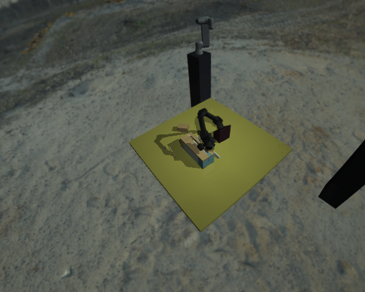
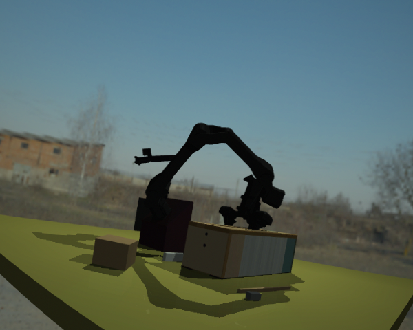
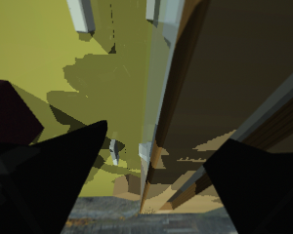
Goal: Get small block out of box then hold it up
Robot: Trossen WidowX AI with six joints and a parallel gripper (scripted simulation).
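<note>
Right now the clear-fronted box is 50 mm to the right of my gripper tip, 30 mm below it and 30 mm ahead of it. From my gripper tip the other things lie so: thin stick 250 mm to the right, 240 mm ahead, 80 mm below; tan block 40 mm to the right, 40 mm ahead; dark piece 360 mm to the right, 260 mm ahead, 80 mm below.
</note>
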